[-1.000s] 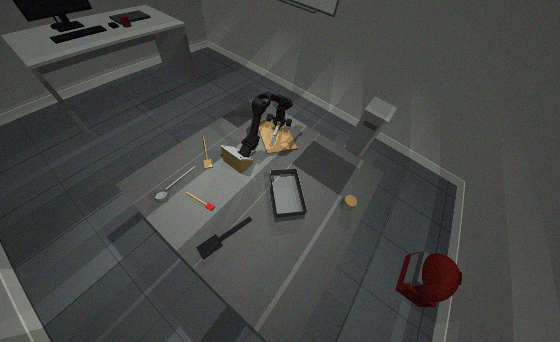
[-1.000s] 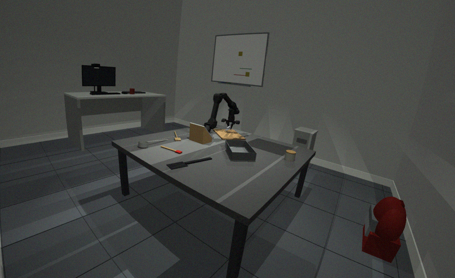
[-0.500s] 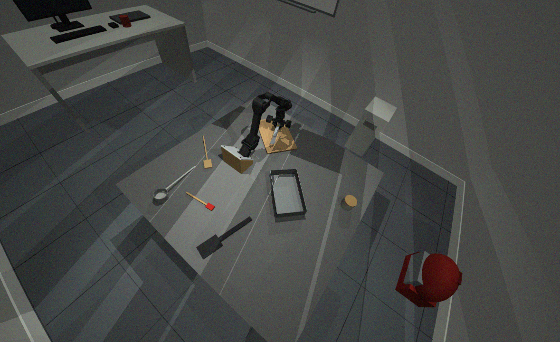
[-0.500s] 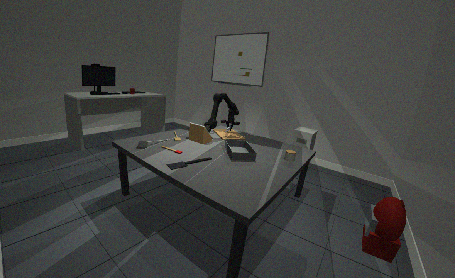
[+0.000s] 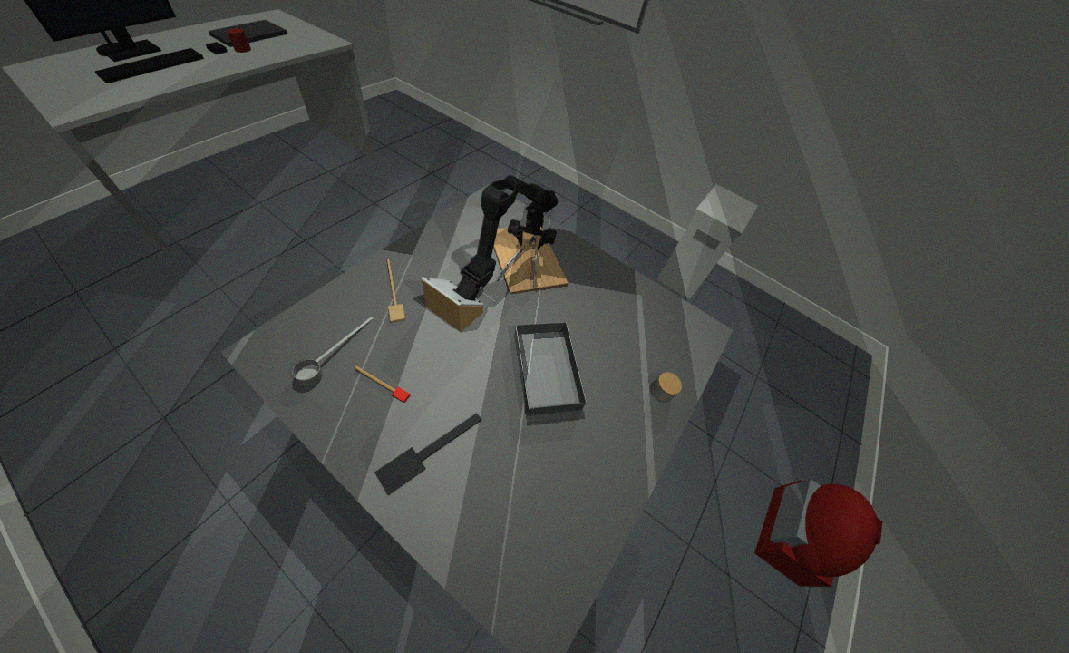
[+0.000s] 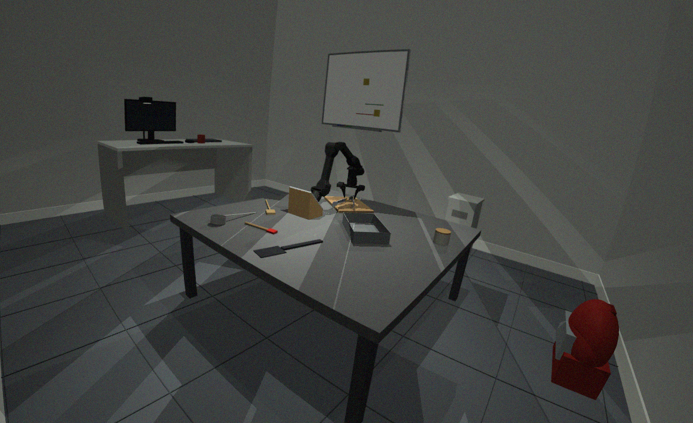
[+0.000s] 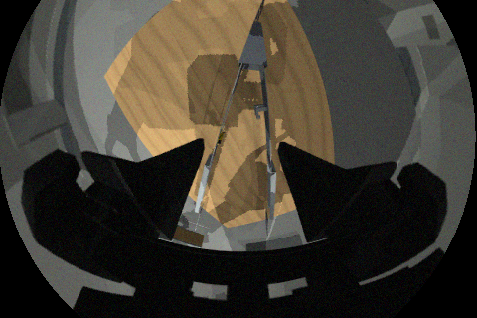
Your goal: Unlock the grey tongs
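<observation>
The yellow lock piece lies 2 cm behind my gripper tip, 1 cm to the right of it and 1 cm below it. Also, from my gripper tip: red-tipped spatula (77 cm to the right, 9 cm ahead, 4 cm below); then wooden board (4 cm below, 2 cm to the right); then roasting tin (40 cm ahead, 37 cm to the right, 2 cm below).
</observation>
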